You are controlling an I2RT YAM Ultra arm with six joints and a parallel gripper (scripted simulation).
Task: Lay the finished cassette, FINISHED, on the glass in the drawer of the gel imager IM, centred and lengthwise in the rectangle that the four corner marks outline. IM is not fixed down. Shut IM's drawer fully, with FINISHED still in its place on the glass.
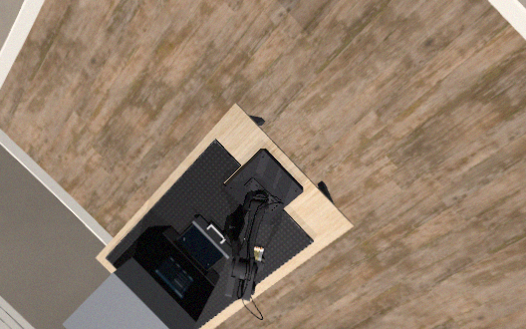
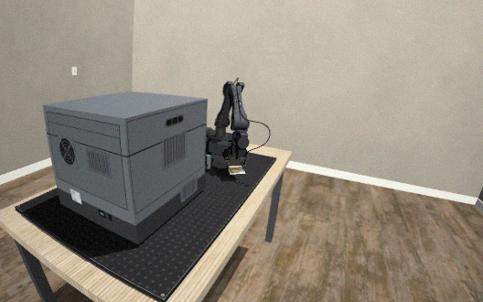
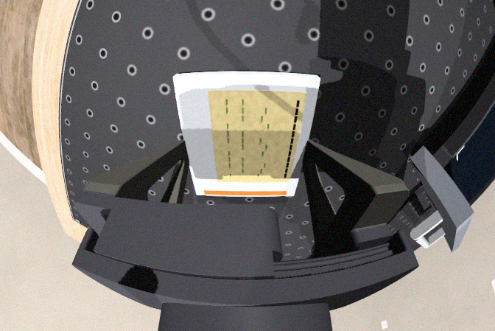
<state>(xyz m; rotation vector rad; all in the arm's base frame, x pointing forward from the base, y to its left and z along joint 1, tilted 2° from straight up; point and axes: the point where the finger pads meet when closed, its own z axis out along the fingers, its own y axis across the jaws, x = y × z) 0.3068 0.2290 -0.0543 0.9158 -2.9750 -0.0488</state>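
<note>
The imager drawer lies 19 cm ahead of my hand, 25 cm to the right of it and 3 cm above it. The rest, counted from my hand: finished cassette (right at my hand).
</note>
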